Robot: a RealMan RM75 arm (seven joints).
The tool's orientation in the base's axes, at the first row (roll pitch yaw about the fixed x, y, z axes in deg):
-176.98 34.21 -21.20
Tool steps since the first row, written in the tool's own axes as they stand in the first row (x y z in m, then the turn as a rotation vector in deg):
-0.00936 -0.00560 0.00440 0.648 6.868 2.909
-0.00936 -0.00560 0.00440 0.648 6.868 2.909
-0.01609 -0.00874 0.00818 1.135 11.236 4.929
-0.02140 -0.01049 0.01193 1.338 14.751 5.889
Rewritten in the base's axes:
-0.00726 0.00906 0.00187 -3.638 -5.781 -3.066
-0.00726 0.00906 0.00187 -3.638 -5.781 -3.066
-0.01313 0.01492 0.00267 -5.979 -9.437 -5.198
-0.01844 0.01906 0.00264 -7.673 -12.491 -6.258

